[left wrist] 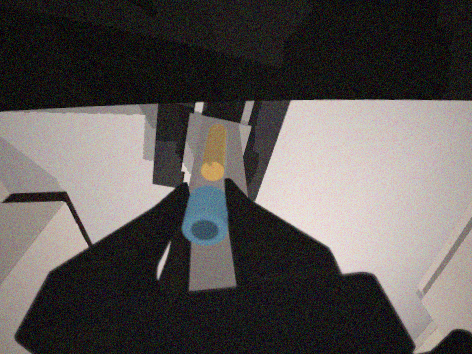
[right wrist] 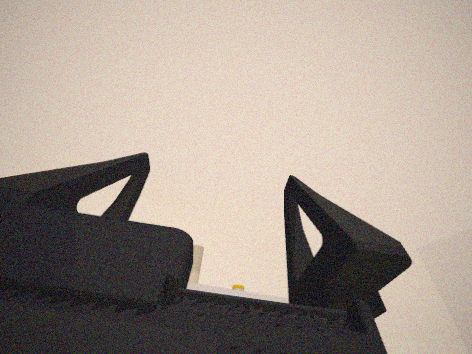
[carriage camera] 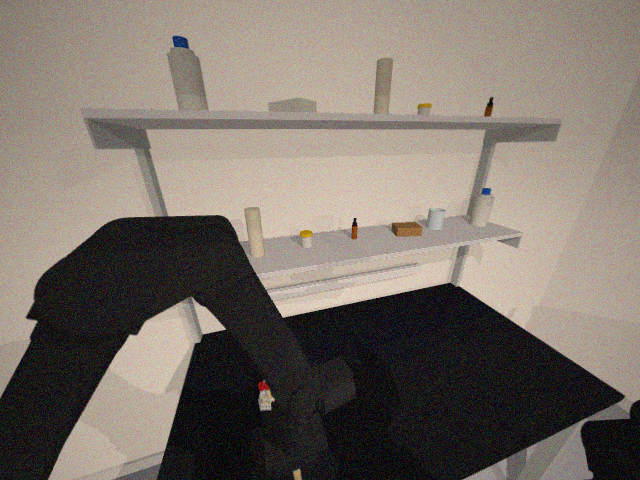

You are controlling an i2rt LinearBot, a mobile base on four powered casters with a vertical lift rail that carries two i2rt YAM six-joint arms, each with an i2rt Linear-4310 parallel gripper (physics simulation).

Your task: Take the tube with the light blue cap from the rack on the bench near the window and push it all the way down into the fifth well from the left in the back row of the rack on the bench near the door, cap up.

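Frame: origin at the left arm's base, x down, y right, z back, level; millimetres.
Seen in the pictures: left gripper, fingertip midpoint: (left wrist: 207, 190) (carriage camera: 295, 466); right gripper, fingertip midpoint: (right wrist: 218, 171).
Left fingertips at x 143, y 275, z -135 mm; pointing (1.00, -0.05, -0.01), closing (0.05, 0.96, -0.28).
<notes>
Offsets run from my left fingertips to a thing's middle. "*": to the spot under its first point. Level surfaces: height alone.
The tube with the light blue cap @(dy +2, dx +29, dz +1 mm) (left wrist: 206, 215) is held between the fingertips of my left gripper (left wrist: 207, 190), which is shut on it. Its amber body points away from the wrist camera, and its lower end @(* dy +4, dx +10, dz +8 mm) (carriage camera: 297, 474) shows at the bottom edge of the carriage view. A small part of the white rack @(* dy -133, dx +242, dz -264 mm) (carriage camera: 265, 403) with a red-capped tube @(dy -139, dx +209, dz -271 mm) (carriage camera: 263, 386) shows on the black bench @(dx +273 mm) (carriage camera: 434, 351); my left arm hides the rest of it, so its wells cannot be made out. My right gripper (right wrist: 218, 171) is open and empty, facing the wall.
Two grey shelves (carriage camera: 320, 124) (carriage camera: 372, 246) stand over the bench's back edge with bottles, jars, cylinders and a brown box @(* dy +452, dx -217, dz -679 mm) (carriage camera: 406, 229). My left arm (carriage camera: 170, 258) reaches over the bench's left part. A dark part of the right arm (carriage camera: 612, 446) shows at the lower right.
</notes>
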